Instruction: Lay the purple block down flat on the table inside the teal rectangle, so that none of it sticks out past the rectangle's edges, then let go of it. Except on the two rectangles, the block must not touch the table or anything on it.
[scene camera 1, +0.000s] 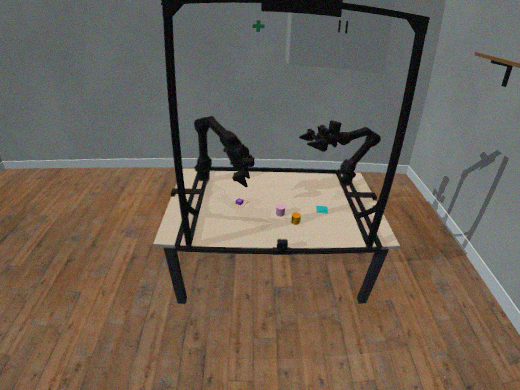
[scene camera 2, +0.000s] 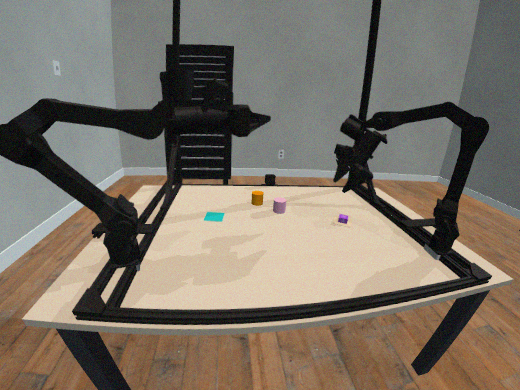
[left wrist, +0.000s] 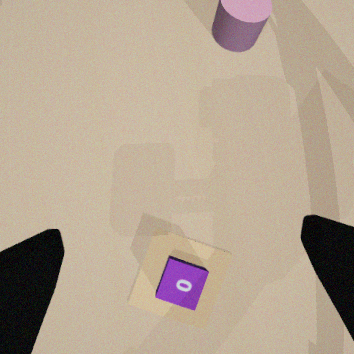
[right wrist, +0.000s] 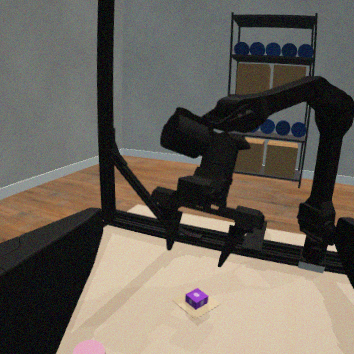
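Where they show: left gripper, fingertip midpoint: (scene camera 1: 248, 182) (scene camera 2: 338, 186) (left wrist: 183, 235) (right wrist: 192, 257); right gripper, fingertip midpoint: (scene camera 1: 303, 140) (scene camera 2: 260, 117) (right wrist: 222, 225); left arm's base, origin of the base link: (scene camera 1: 203, 178) (scene camera 2: 439, 248) (right wrist: 312, 257); right arm's base, origin of the base link: (scene camera 1: 346, 182) (scene camera 2: 125, 258).
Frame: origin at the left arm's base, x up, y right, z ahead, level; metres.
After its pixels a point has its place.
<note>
The purple block (scene camera 1: 239, 201) {z 0.257, x 0.000, y 0.220 m} (scene camera 2: 343, 219) {z 0.262, x -0.004, y 0.195 m} (left wrist: 182, 283) {z 0.256, x 0.000, y 0.210 m} (right wrist: 197, 299) {z 0.268, x 0.000, y 0.202 m}, marked with a white 0 on top, rests on a pale tan rectangle (left wrist: 217, 280) {z 0.252, x -0.018, y 0.240 m} (right wrist: 197, 313) {z 0.285, x -0.018, y 0.193 m}, within its edges. The teal rectangle (scene camera 1: 322, 209) {z 0.715, x -0.018, y 0.215 m} (scene camera 2: 214, 217) {z 0.712, x -0.018, y 0.206 m} lies on the table beyond the two cylinders from the block, with nothing on it. My left gripper (scene camera 1: 241, 182) {z 0.301, x 0.114, y 0.205 m} (scene camera 2: 341, 185) {z 0.301, x 0.114, y 0.205 m} (left wrist: 183, 235) {z 0.301, x 0.114, y 0.205 m} (right wrist: 192, 257) {z 0.301, x 0.114, y 0.205 m} is open and empty, pointing down above the table. In the left wrist view the block shows low between its fingers. My right gripper (scene camera 1: 305, 140) {z 0.578, x 0.325, y 0.081 m} (scene camera 2: 270, 119) {z 0.578, x 0.325, y 0.081 m} is open and empty, high over the table.
A pink cylinder (scene camera 1: 280, 211) {z 0.482, x 0.013, y 0.302 m} (scene camera 2: 279, 205) {z 0.487, x 0.014, y 0.256 m} (left wrist: 239, 30) {z 0.460, x 0.013, y 0.273 m} (right wrist: 90, 348) {z 0.477, x 0.027, y 0.280 m} and an orange cylinder (scene camera 1: 296, 218) {z 0.564, x 0.021, y 0.363 m} (scene camera 2: 257, 198) {z 0.564, x 0.011, y 0.319 m} stand between the block and the teal rectangle. A black frame with tall posts (scene camera 1: 173, 110) {z 0.077, x 0.633, y 0.605 m} (right wrist: 106, 110) {z 0.072, x 0.324, y 0.577 m} surrounds the table (scene camera 1: 220, 232) {z 0.197, x -0.019, y 0.469 m} (scene camera 2: 300, 270) {z 0.464, x -0.019, y -0.052 m}.
</note>
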